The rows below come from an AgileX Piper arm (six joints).
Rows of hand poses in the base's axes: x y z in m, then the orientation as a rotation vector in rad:
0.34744 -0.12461 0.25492 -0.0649 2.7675 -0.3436
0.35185 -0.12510 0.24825 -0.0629 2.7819 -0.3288
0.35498 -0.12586 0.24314 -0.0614 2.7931 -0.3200
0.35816 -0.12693 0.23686 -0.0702 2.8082 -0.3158
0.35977 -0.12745 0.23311 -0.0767 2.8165 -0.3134
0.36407 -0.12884 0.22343 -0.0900 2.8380 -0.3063
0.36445 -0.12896 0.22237 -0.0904 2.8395 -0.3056
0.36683 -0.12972 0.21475 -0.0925 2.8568 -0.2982
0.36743 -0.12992 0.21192 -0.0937 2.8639 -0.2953
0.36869 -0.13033 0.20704 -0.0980 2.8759 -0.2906
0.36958 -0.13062 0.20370 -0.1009 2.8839 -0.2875
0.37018 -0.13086 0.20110 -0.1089 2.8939 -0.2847
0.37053 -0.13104 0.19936 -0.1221 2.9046 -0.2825
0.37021 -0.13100 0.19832 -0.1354 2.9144 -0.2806
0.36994 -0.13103 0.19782 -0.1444 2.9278 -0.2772
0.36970 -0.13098 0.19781 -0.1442 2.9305 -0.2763
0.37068 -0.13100 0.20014 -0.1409 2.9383 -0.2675
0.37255 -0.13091 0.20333 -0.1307 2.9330 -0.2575
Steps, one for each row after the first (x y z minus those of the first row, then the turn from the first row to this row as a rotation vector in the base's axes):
0.00441 -0.00049 -0.00667 0.0114 0.0127 -0.0011
0.00754 -0.00125 -0.01178 0.0183 0.0228 -0.0023
0.01072 -0.00232 -0.01806 0.0210 0.0383 0.0023
0.01233 -0.00284 -0.02181 0.0223 0.0470 0.0060
0.01663 -0.00423 -0.03149 0.0268 0.0691 0.0132
0.01701 -0.00435 -0.03255 0.0273 0.0706 0.0134
0.01939 -0.00511 -0.04017 0.0330 0.0874 0.0135
0.01999 -0.00531 -0.04300 0.0352 0.0943 0.0138
0.02125 -0.00572 -0.04788 0.0385 0.1063 0.0157
0.02214 -0.00601 -0.05122 0.0406 0.1143 0.0170
0.02274 -0.00625 -0.05382 0.0420 0.1249 0.0214
0.02309 -0.00643 -0.05556 0.0425 0.1368 0.0290
0.02277 -0.00639 -0.05660 0.0426 0.1480 0.0366
0.02250 -0.00642 -0.05710 0.0445 0.1621 0.0411
0.02226 -0.00637 -0.05711 0.0452 0.1647 0.0407
0.02324 -0.00639 -0.05478 0.0518 0.1714 0.0386
0.02511 -0.00630 -0.05159 0.0594 0.1643 0.0340

